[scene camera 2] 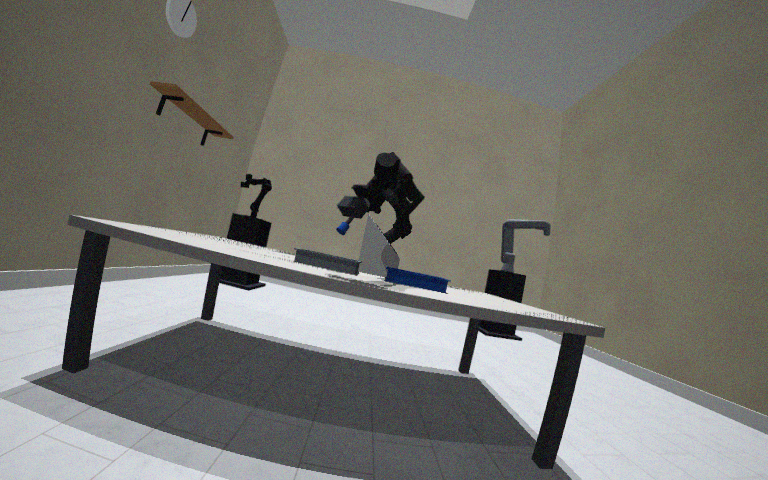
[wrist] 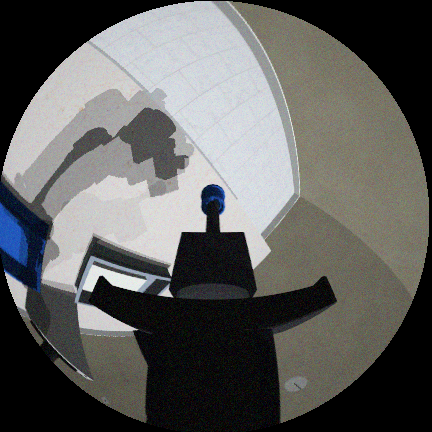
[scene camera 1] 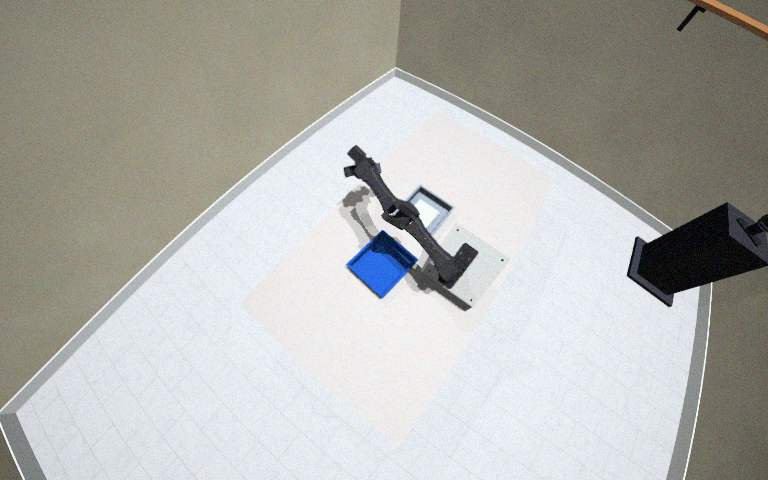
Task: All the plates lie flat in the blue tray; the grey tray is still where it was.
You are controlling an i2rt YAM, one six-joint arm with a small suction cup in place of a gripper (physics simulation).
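Places are measured from the arm's base along level axes (x ahead, y left, z up), in millimetres.
Pixels of known places: hand at its tool point: [scene camera 2: 340,231] [wrist: 212,194]; arm's base at its link origin: [scene camera 2: 384,240] [scene camera 1: 457,266].
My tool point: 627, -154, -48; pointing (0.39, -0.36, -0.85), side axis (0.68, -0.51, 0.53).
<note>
For each thing: its top centre in the pictures, then the offset to it from my tool point, as dx, dy, dz. Level surfaces: height alone.
- grey tray at its top centre: [wrist: 121,294] [scene camera 2: 331,255] [scene camera 1: 424,210] -341, -59, -77
- white plate at its top centre: [wrist: 112,285] [scene camera 1: 421,215] -340, -35, -100
- blue tray at its top centre: [scene camera 2: 415,272] [scene camera 1: 382,262] -348, +294, -77
- table at its surface level: dz -128
The grey tray [scene camera 1: 437,198] [scene camera 2: 326,261] [wrist: 84,280] rests on the table. A white plate [scene camera 1: 425,210] [wrist: 112,281] lies in it; whether more lie beneath it I cannot tell. The arm partly covers this tray in scene camera 1 and the wrist view. The blue tray [scene camera 1: 364,281] [scene camera 2: 417,279] [wrist: 37,250] stands beside it with no plate visible inside; part of it shows in the wrist view. My gripper, a blue suction cup [scene camera 2: 342,228] [wrist: 213,192], is open and holds no plate. It hangs above the table, apart from both trays, and is hidden in scene camera 1.
The arm's base is fixed to a pale panel [scene camera 1: 487,266] [scene camera 2: 372,251] near both trays. The table [scene camera 2: 169,240] has its edge close beyond the cup in the wrist view. Two black pedestals [scene camera 2: 248,227] [scene camera 2: 505,284] bearing other arms stand behind the table. A wooden shelf [scene camera 2: 192,107] hangs on the wall.
</note>
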